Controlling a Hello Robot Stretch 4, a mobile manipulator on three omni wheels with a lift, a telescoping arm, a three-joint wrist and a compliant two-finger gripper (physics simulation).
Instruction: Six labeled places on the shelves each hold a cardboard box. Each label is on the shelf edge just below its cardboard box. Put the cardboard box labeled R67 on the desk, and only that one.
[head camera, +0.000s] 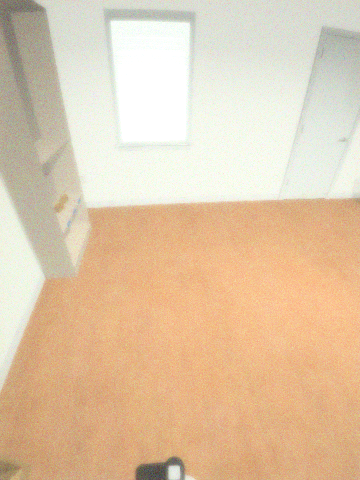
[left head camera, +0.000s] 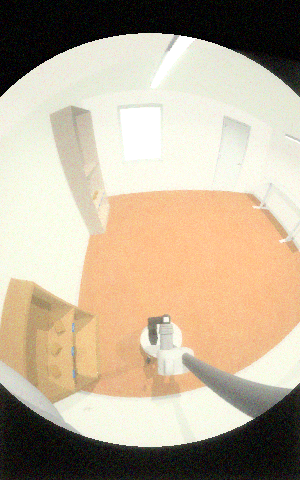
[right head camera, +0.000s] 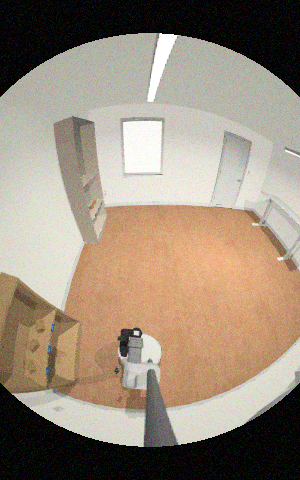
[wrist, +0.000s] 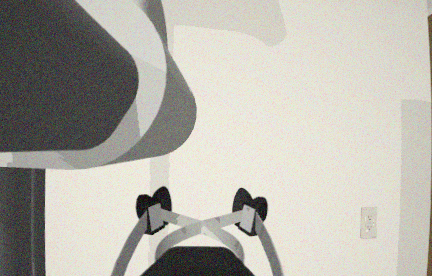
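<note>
My gripper (wrist: 202, 202) is open, its two dark fingertips apart with bare wall behind them in the wrist view. The near wooden shelf (left head camera: 87, 313) (right head camera: 70, 321) stands at the lower left, left of my base; three small cardboard boxes stand in it above three blue labels (left head camera: 73, 351) (right head camera: 49, 350). A far greyish shelf (head camera: 30, 200) (left head camera: 75, 170) (right head camera: 70, 175) stands against the left wall, with small orange-brown boxes (head camera: 61, 202) (left head camera: 95, 195) (right head camera: 93, 204) above blue labels. No label can be read. A white-legged desk (left head camera: 265, 196) (right head camera: 266, 212) shows partly at the right edge.
A window (head camera: 150, 82) (left head camera: 141, 132) (right head camera: 143, 146) and a grey door (head camera: 325, 115) (left head camera: 233, 152) (right head camera: 233, 170) are in the back wall. Orange floor (head camera: 200, 325) lies between the shelves and the desk. A wall socket (wrist: 368, 223) shows in the wrist view.
</note>
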